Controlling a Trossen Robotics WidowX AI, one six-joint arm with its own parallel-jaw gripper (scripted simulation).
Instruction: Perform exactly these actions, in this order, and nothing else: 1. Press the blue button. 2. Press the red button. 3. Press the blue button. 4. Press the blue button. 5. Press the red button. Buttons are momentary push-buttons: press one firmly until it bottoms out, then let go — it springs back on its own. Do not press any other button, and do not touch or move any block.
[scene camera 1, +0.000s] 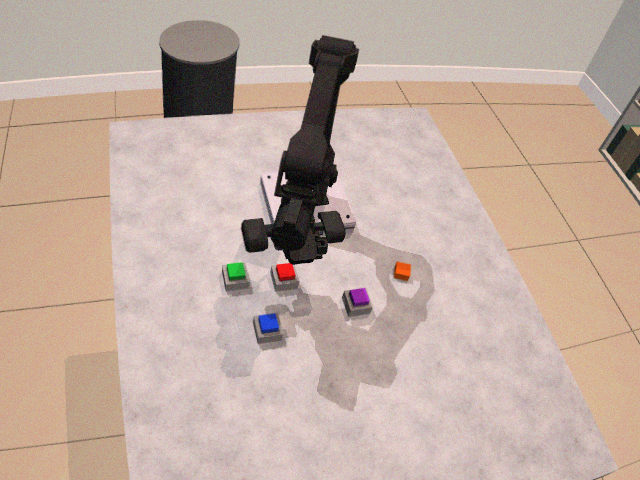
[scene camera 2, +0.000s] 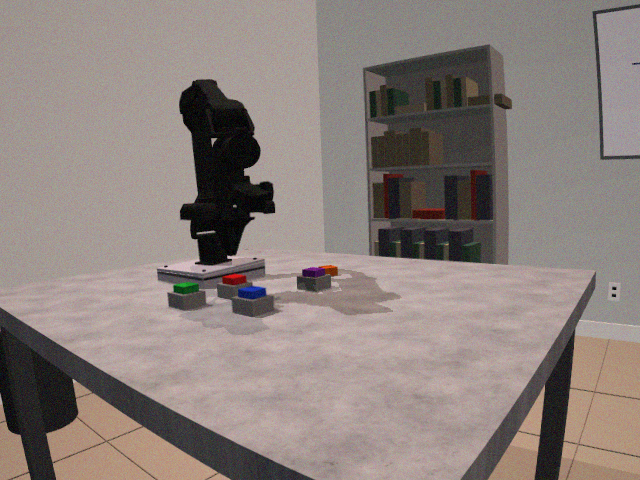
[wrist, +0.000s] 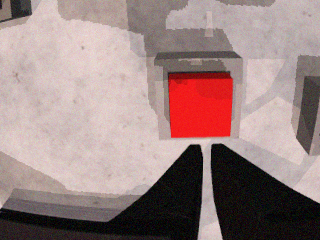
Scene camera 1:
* my gripper: 288, 257
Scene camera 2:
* my gripper: 231, 255
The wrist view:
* my gripper: 205, 154
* red button: 201, 103
